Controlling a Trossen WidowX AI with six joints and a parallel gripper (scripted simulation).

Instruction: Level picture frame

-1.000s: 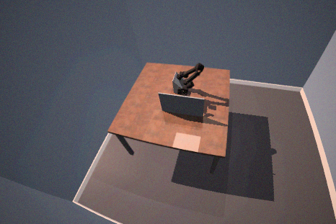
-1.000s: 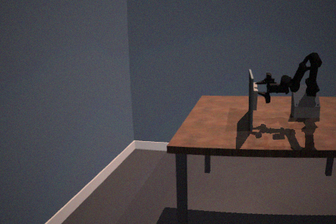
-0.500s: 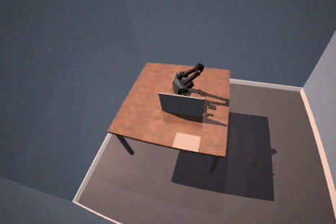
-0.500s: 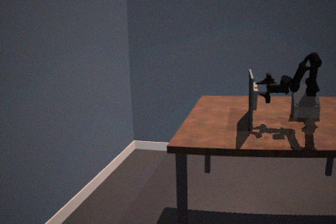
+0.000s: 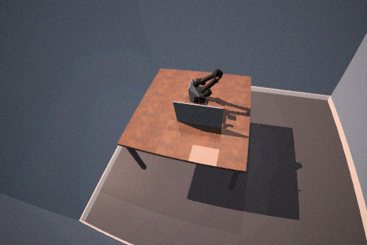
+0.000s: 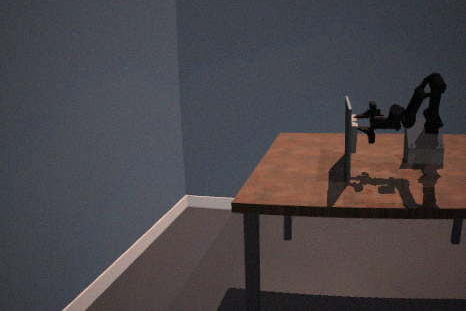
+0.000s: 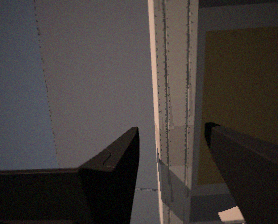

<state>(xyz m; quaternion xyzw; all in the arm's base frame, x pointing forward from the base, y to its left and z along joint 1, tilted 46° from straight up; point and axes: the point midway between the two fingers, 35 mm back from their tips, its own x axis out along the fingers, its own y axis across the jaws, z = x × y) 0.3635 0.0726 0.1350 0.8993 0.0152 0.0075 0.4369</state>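
My gripper tip is now 50 mm above the picture frame, 10 mm to the left of it and 10 mm short of it. The rest, counted from my gripper tip: grey wall panel: 60 mm below, 20 mm ahead, 10 mm to the right.
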